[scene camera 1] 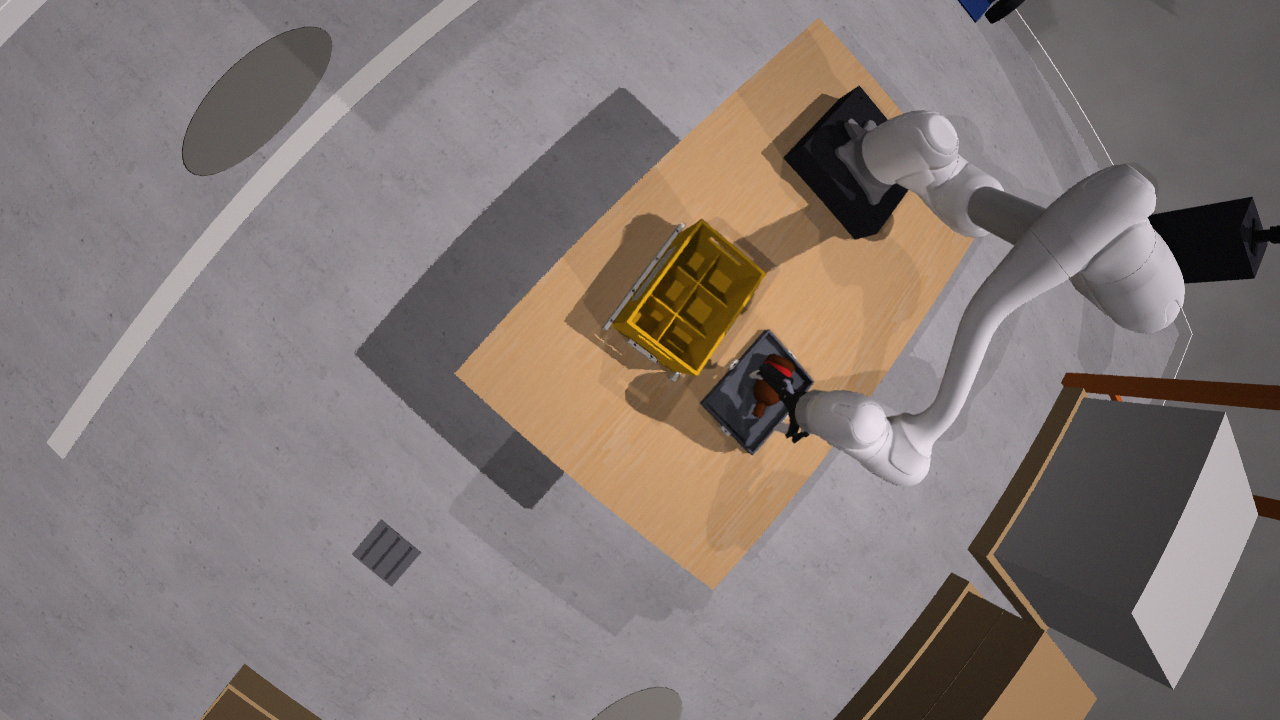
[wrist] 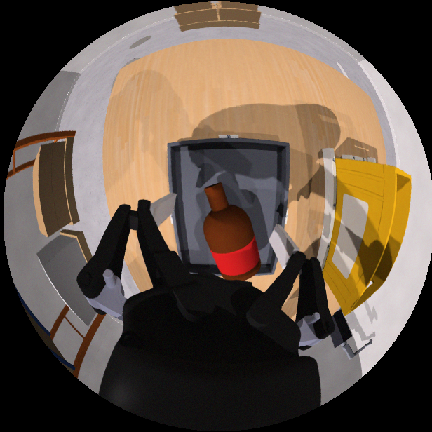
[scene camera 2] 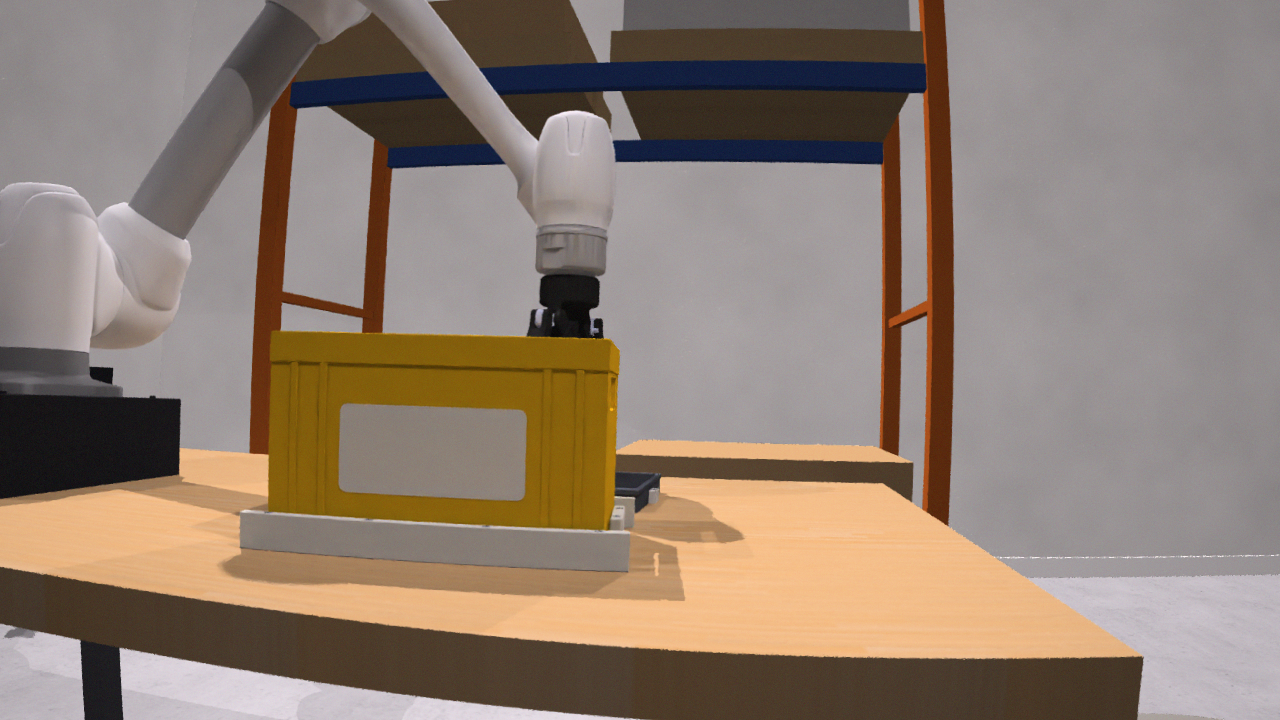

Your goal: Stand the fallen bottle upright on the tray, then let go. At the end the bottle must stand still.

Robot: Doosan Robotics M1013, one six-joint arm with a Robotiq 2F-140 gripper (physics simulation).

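Places are measured from the arm's base along level axes (x ahead, y left, z up), in millimetres.
Pixels of known places: gripper, fingertip midpoint: [scene camera 1: 766, 400]; arm's base, origin of the base link: [scene camera 1: 871, 162] [scene camera 2: 26, 394].
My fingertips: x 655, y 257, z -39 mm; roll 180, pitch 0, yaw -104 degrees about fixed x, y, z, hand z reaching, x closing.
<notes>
Ahead of a thing's pixels: the offset from my fingertips to its top centre. Level surfaces: height alone.
The brown bottle @(dz +14, dx -33, dy -8 mm) [scene camera 1: 765, 394] [wrist: 229, 230] with a red label lies on its side in the dark grey tray @(dz -39, dx -14, dy -7 mm) [scene camera 1: 725, 424] [scene camera 2: 635, 486] [wrist: 260, 144]. In the wrist view its neck points up and slightly left, and its base overlaps the tray's near wall. My gripper [scene camera 1: 784, 404] [wrist: 224, 217] is open and empty, pointing down above the bottle, with one finger on each side of it in the wrist view. The height of the fingertips above the tray is hard to tell. In scene camera 2 the yellow crate hides the fingertips and the bottle.
The yellow crate @(dz +110, dx +2, dy -316 mm) [scene camera 1: 662, 351] [scene camera 2: 447, 353] [wrist: 377, 200] with compartments stands close beside the tray, with a pale rail @(dz -35, dx +22, dy -413 mm) [scene camera 2: 429, 540] [wrist: 328, 200] along its base. Both stand on the wooden table @(dz -65 mm) [scene camera 1: 626, 465] [scene camera 2: 850, 573] [wrist: 240, 75]. The arm's black base block [scene camera 1: 827, 165] [scene camera 2: 89, 443] stands at one end.
</notes>
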